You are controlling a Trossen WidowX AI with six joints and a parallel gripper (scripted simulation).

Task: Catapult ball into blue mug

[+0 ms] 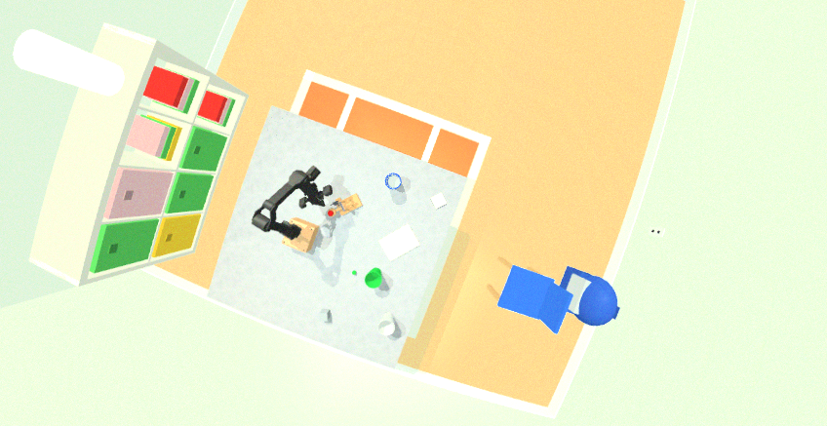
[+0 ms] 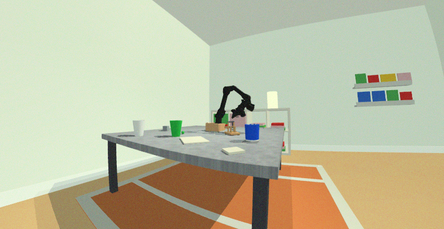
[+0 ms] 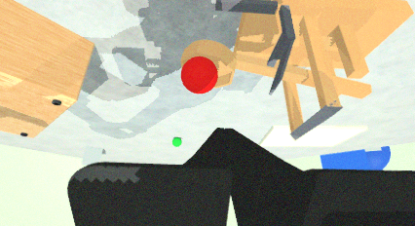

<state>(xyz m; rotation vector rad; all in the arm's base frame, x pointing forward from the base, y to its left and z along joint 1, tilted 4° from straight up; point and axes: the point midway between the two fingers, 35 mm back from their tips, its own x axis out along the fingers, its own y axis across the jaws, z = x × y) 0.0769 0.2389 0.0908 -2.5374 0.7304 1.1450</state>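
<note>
Right now my gripper tip is 3 cm short of the red ball, 4 cm to the left of it and 7 cm above it. The rest, counted from my gripper tip: wooden catapult: 5 cm ahead, 3 cm to the left, 8 cm below; then blue mug: 25 cm ahead, 31 cm to the left, 10 cm below; then green ball: 33 cm ahead, 29 cm to the right, 12 cm below.
</note>
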